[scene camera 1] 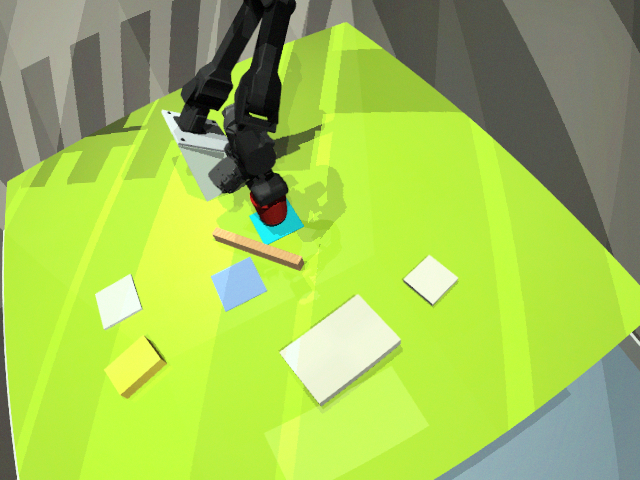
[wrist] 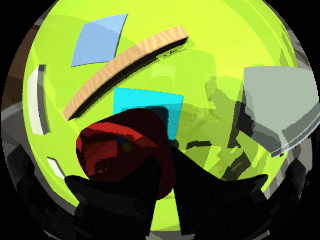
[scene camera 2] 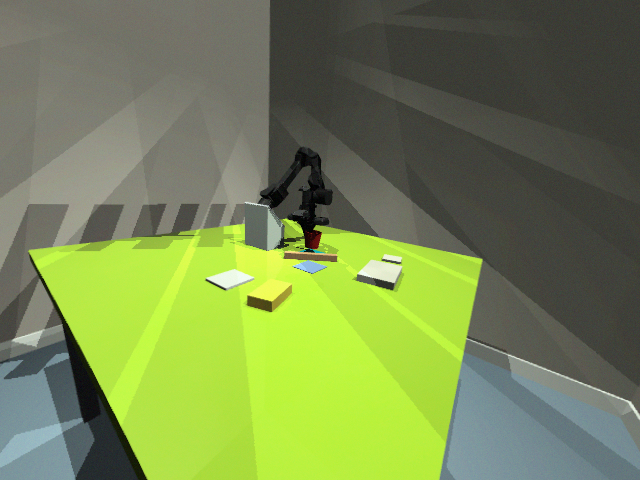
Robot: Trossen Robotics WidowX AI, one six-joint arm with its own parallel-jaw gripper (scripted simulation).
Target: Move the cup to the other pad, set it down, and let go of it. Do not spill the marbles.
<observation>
I see my gripper (scene camera 1: 263, 194), a yellow block (scene camera 1: 139, 363), a cyan pad (scene camera 1: 268, 233) and a pale blue pad (scene camera 1: 235, 285).
The yellow block shows as well in scene camera 2 (scene camera 2: 268, 296). My gripper shows as well in the wrist view (wrist: 166, 150). The cyan pad shows as well in the wrist view (wrist: 167, 106). The wrist view misses the yellow block: it is out of frame.
</observation>
